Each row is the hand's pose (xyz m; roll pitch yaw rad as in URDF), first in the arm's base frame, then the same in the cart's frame.
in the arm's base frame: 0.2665 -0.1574 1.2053 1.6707 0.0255 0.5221
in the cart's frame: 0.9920 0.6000 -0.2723 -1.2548 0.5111 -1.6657
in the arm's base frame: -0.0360 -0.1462 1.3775 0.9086 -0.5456 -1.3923
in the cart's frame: 0.9019 0.9336 -0.3158 -1.7975 0.1383 0.3459
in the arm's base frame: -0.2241 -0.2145 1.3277 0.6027 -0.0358 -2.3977
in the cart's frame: 0.8706 1.0854 -0.1798 -2.6204 -0.5339 1.2210
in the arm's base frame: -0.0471 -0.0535 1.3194 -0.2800 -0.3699 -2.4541
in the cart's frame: 0.8013 0.8914 -0.3018 2.7590 -0.1962 1.2472
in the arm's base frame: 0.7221 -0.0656 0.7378 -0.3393 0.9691 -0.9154
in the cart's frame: 0.9787 -0.0296 -0.0774 -2.5289 -0.8607 -1.0590
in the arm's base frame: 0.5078 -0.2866 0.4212 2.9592 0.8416 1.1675
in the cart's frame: 1.0002 0.0561 0.3553 -0.3474 -0.2828 -2.2735
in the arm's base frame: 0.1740 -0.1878 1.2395 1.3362 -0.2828 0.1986
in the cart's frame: 0.9892 0.7018 -0.2560 -1.3464 0.6971 -1.1725
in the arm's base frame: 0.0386 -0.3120 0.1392 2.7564 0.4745 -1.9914
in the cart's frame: 0.7545 0.3224 0.7664 -0.1001 -1.0136 0.5928
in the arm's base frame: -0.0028 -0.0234 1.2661 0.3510 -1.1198 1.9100
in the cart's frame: 0.7795 0.8210 -0.2851 2.1660 1.0674 1.9617
